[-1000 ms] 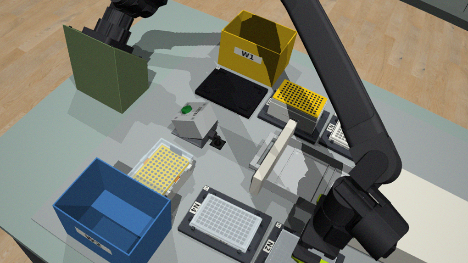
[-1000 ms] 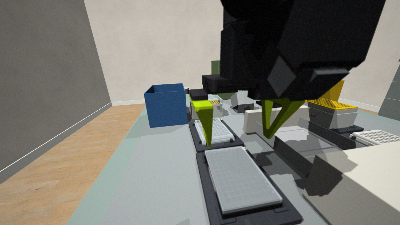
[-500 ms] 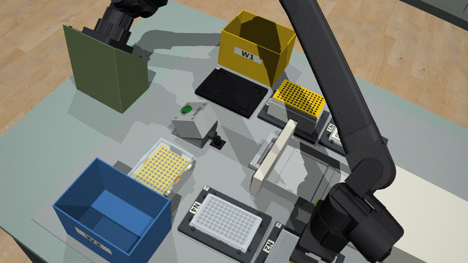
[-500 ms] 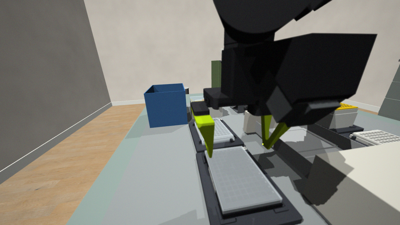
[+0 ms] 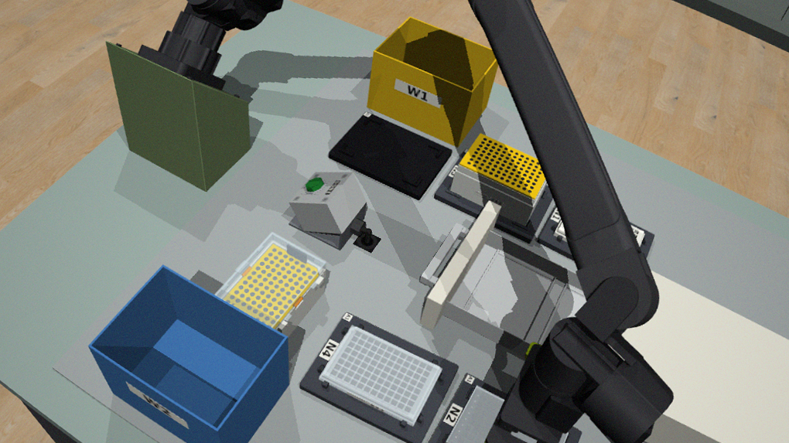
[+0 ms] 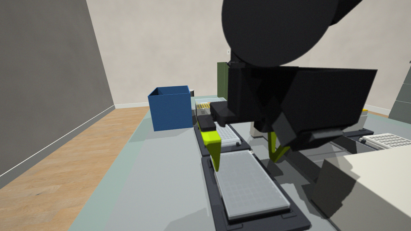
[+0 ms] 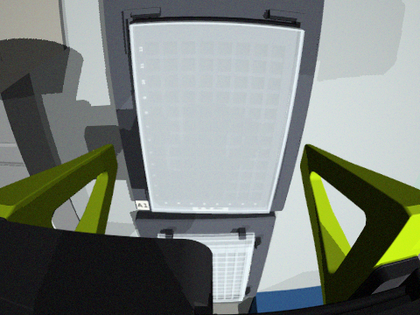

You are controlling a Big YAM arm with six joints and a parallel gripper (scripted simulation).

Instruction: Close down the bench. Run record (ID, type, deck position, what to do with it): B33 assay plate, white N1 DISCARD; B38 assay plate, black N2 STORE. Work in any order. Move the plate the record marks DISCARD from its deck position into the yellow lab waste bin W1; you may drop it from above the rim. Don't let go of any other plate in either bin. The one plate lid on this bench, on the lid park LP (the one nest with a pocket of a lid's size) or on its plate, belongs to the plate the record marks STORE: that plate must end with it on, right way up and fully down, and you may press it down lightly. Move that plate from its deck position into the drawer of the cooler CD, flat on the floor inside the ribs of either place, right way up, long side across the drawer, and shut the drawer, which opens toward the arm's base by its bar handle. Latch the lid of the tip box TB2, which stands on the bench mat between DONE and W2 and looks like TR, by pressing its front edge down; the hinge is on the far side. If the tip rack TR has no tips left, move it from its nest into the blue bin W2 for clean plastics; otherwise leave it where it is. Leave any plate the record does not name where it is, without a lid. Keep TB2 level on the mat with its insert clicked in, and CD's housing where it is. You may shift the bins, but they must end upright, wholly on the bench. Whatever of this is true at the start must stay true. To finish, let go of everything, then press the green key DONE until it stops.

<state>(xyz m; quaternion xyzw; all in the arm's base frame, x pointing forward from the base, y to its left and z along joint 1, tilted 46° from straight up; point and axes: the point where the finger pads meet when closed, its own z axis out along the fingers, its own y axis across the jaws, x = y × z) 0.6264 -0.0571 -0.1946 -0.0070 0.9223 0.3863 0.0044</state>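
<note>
My gripper is now 3 cm above the plate lid. Also, from my hand: nest N2 (5 cm below); then clear plate (18 cm behind, 4 cm below); then black plate (4 cm below).
</note>
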